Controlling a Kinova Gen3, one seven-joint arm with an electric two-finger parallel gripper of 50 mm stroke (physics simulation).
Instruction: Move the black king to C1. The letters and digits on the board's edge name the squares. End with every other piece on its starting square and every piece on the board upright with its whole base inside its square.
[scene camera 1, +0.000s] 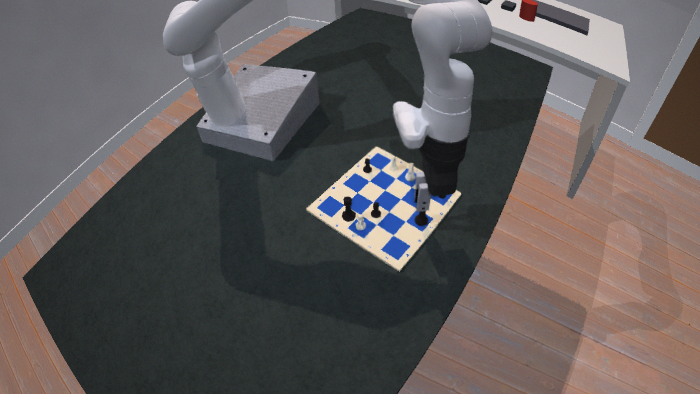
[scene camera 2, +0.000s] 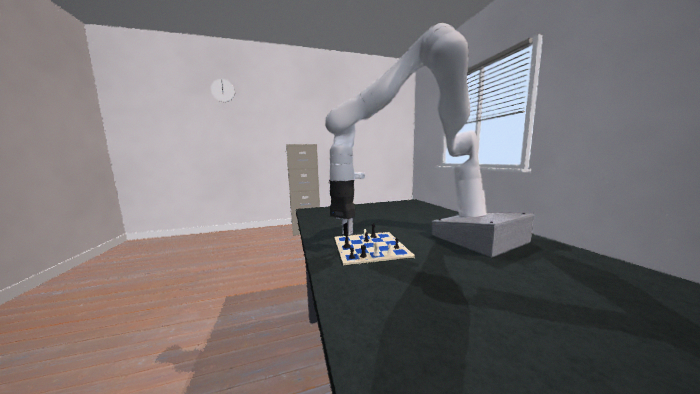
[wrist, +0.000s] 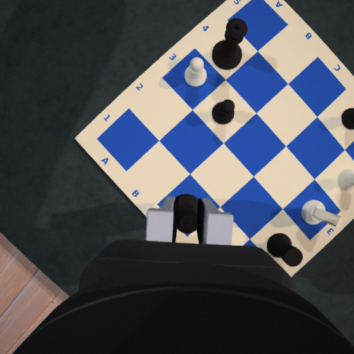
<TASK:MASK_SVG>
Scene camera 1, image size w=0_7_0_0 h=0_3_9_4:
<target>my gripper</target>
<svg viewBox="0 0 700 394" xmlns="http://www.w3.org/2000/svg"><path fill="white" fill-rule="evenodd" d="M468 139L456 145L443 145L431 141L427 137L425 138L423 145L419 148L423 156L422 168L424 172L416 172L414 201L415 203L417 202L417 212L429 211L431 195L441 196L455 193L458 181L458 166L465 157Z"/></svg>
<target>chessboard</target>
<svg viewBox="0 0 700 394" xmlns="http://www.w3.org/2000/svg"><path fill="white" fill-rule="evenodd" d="M376 146L306 210L400 272L453 207L461 193L456 190L454 194L446 195L445 198L431 195L429 211L426 211L425 214L428 218L428 223L424 226L417 225L415 217L419 215L419 212L416 210L417 202L415 203L414 201L416 172L423 171L413 166L415 180L407 181L405 175L408 173L409 163L395 156L398 170L391 171L389 166L392 164L391 158L394 155ZM359 214L363 215L363 222L366 224L364 230L356 229ZM375 202L379 203L378 210L381 211L379 218L371 216ZM347 196L352 198L351 210L356 214L355 219L349 222L342 218L342 213L346 207L343 199ZM366 158L370 159L369 165L372 167L372 172L370 173L363 172Z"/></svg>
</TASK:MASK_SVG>
